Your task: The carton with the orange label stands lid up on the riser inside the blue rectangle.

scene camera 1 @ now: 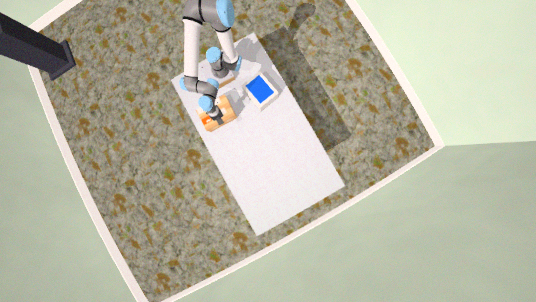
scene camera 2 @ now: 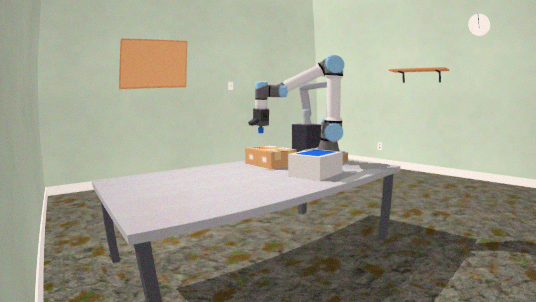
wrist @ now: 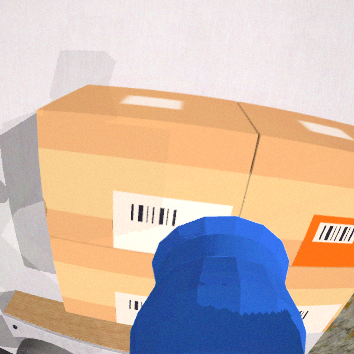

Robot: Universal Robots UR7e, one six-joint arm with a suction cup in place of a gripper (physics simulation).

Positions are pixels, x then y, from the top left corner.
Labels:
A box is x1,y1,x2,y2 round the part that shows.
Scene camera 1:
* white riser with blue rectangle: 260,91 [241,71,277,111], on the table

